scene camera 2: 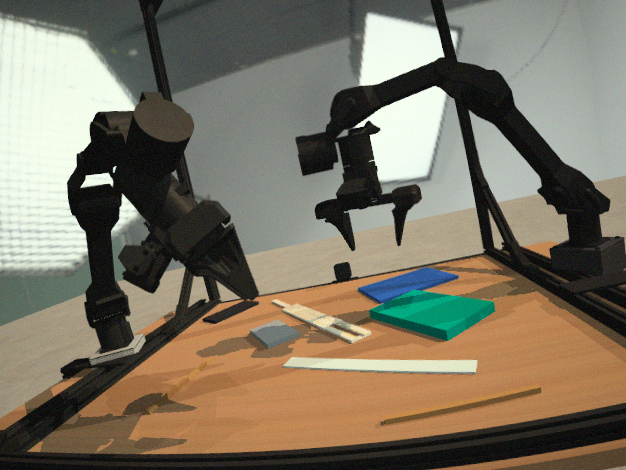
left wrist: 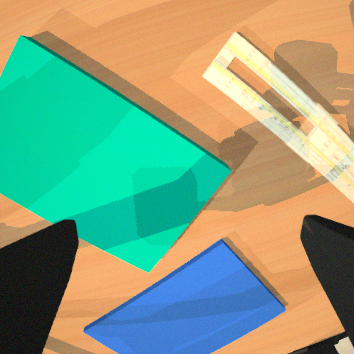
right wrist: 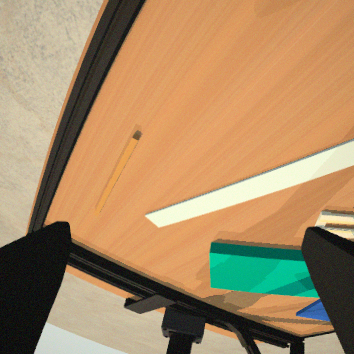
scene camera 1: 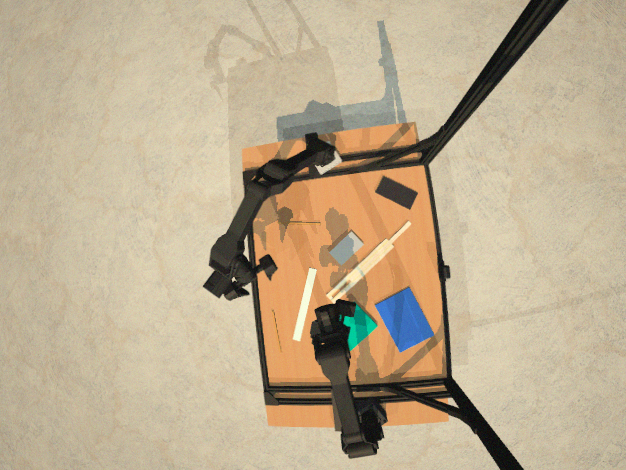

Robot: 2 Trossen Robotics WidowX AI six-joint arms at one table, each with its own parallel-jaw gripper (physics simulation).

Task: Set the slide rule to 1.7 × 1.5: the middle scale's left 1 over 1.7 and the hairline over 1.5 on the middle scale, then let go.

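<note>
The cream slide rule [scene camera 1: 371, 260] [scene camera 2: 300, 313] [left wrist: 325, 147] [right wrist: 335, 218] lies diagonally on the table. Its middle slide sticks out at the upper right end in scene camera 1; the other end shows an open slot. A clear cursor [scene camera 2: 321, 319] sits part-way along the body. The scale numbers are too small to read. My left gripper [scene camera 1: 334, 308] [scene camera 2: 376, 246] [left wrist: 191, 230] is open and empty, pointing down high above the table near the slotted end. My right gripper [scene camera 1: 258, 286] [scene camera 2: 250, 295] [right wrist: 190, 237] is open and empty, raised by the table's left edge in scene camera 1.
A green block [scene camera 1: 361, 326] [scene camera 2: 434, 313] [left wrist: 100, 145] [right wrist: 255, 272] lies near the slotted end, with a blue block [scene camera 1: 404, 318] [scene camera 2: 409, 284] [left wrist: 195, 300] beyond. A grey block [scene camera 1: 345, 248] [scene camera 2: 274, 333], white strip [scene camera 1: 304, 303] [scene camera 2: 379, 365] [right wrist: 240, 192], black block [scene camera 1: 396, 192] [scene camera 2: 231, 311] and thin sticks lie around.
</note>
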